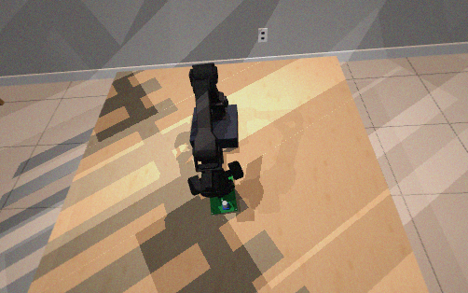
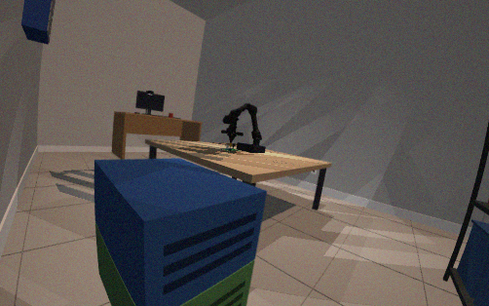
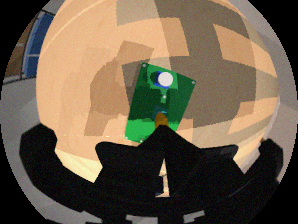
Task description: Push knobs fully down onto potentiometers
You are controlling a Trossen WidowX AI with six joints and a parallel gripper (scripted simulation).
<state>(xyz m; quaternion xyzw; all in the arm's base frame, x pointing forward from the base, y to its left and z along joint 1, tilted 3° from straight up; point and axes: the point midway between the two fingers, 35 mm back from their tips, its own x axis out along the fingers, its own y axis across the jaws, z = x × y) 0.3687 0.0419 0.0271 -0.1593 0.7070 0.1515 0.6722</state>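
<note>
Right now my gripper tip is 10 mm above the orange knob.
</note>
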